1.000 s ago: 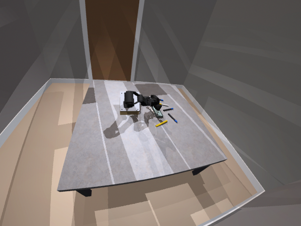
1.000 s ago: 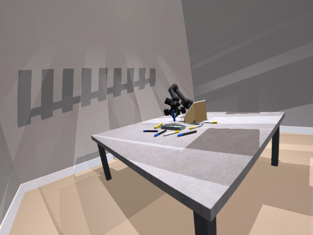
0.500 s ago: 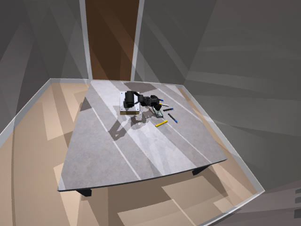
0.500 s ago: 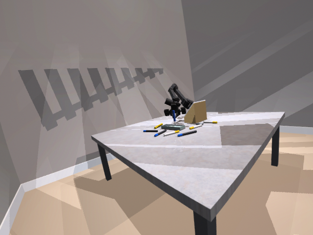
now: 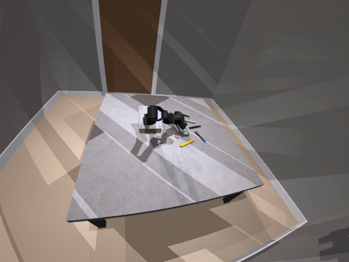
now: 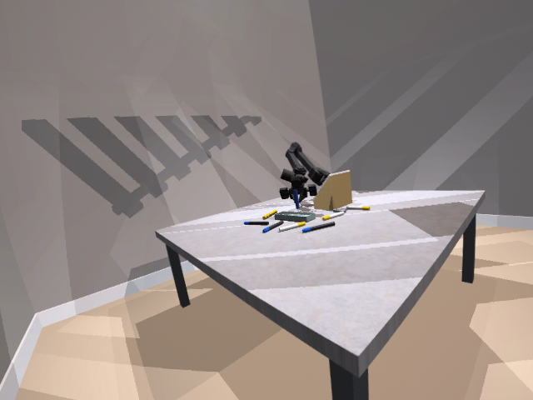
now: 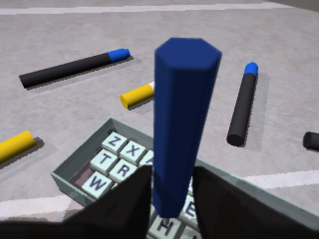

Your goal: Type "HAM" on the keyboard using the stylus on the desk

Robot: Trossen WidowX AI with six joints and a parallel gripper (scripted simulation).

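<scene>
My gripper tip is now 80 mm to the left of the M key, 70 mm above it and 40 mm short of it. Round my gripper tip: blue stylus: 20 mm below.
</scene>
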